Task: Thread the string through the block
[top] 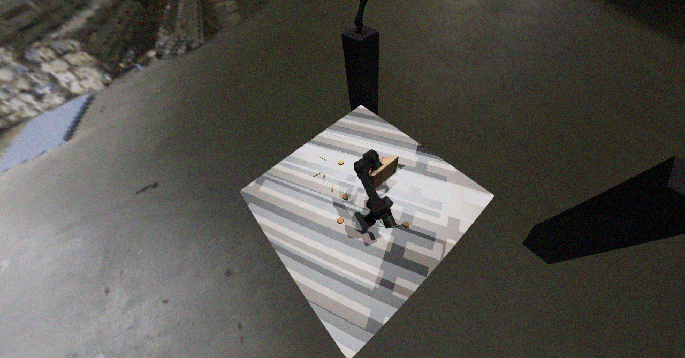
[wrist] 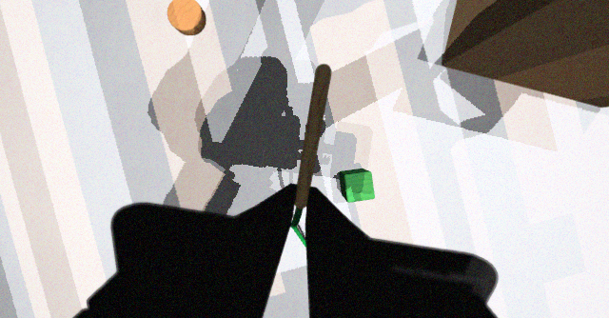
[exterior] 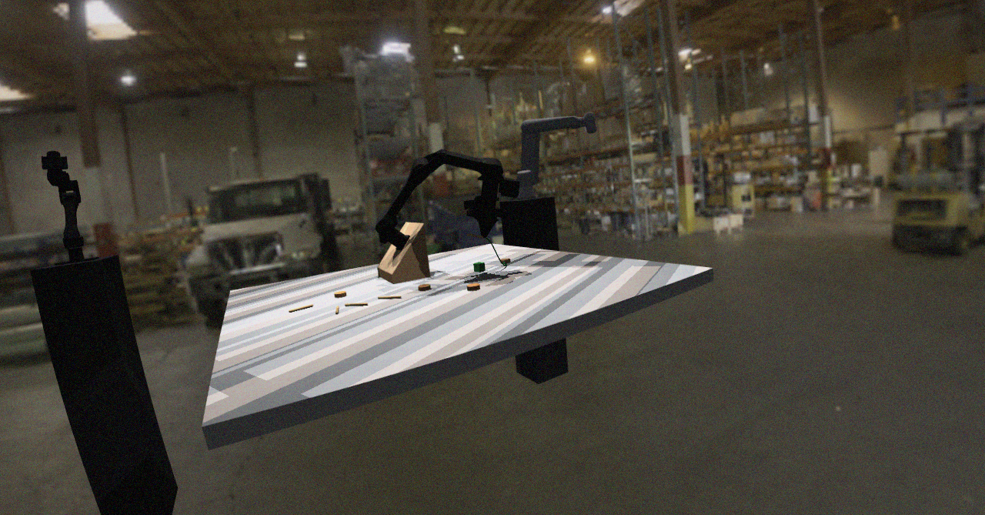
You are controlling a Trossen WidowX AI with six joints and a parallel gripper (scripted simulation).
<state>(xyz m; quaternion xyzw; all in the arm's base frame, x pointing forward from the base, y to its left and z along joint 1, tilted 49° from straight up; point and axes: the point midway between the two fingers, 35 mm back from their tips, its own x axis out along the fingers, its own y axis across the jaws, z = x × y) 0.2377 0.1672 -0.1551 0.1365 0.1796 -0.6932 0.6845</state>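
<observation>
Right now the green cube is 11 cm below my gripper tip and 7 cm behind it. Also, from my gripper tip: thin wooden stick (1 cm to the right, 1 cm above); round wooden button (15 cm to the left, 12 cm below, 12 cm behind).
</observation>
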